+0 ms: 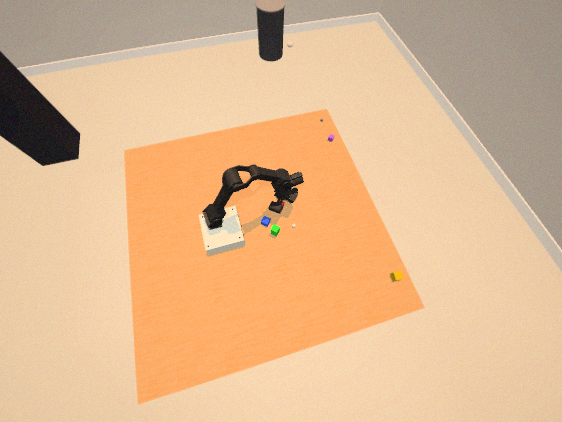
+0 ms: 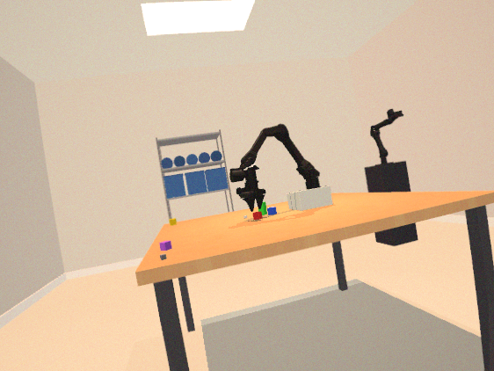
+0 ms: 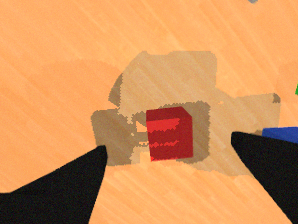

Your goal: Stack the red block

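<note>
The red block is 3 cm below my gripper tip. Also, from my gripper tip: purple block (43 cm ahead, 37 cm to the left, 3 cm below); then blue block (10 cm behind, 7 cm to the right, 3 cm below); then small white ball (13 cm to the right, 4 cm below, 4 cm ahead).
</note>
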